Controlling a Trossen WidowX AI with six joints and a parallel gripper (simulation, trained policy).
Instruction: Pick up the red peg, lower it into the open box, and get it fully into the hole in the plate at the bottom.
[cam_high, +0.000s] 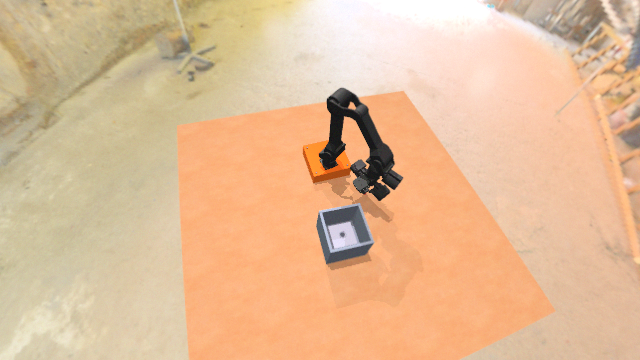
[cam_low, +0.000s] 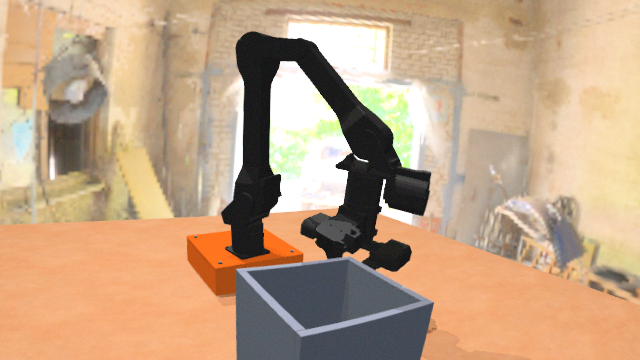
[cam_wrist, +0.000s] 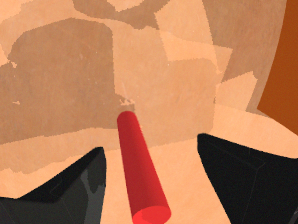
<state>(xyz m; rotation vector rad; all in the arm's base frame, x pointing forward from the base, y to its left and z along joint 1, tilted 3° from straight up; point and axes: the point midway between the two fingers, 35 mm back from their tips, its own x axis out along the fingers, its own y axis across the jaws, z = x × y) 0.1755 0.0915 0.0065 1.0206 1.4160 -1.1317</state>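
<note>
Now: the red peg 1 cm ahead of my gripper tip.
</note>
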